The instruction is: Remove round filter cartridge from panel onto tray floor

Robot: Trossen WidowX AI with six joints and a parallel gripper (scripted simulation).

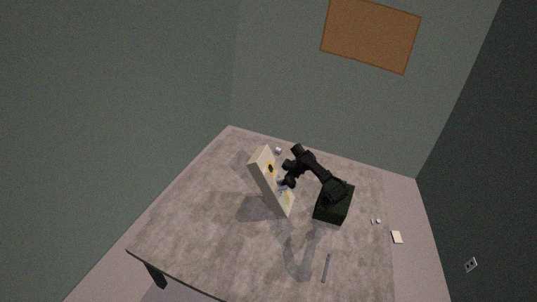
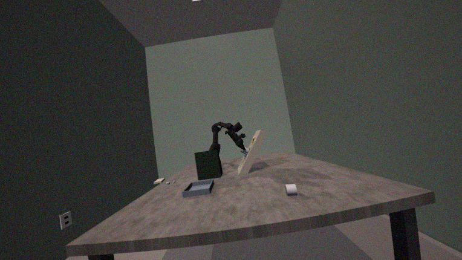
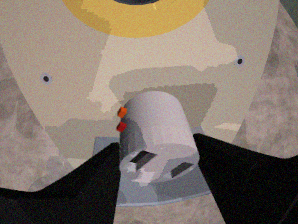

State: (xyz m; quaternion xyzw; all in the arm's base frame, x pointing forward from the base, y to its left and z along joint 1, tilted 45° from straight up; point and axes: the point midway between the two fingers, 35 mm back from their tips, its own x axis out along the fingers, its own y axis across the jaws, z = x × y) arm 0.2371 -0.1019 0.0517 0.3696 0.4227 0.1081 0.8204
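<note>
My gripper tip is now 40 mm short of the beige service panel and 20 mm above it. The rest, counted from my gripper tip: tray: 370 mm behind, 230 mm to the right, 160 mm below; then filter cartridge: right at my gripper tip; then card: 750 mm behind, 160 mm below, 130 mm to the left.
</note>
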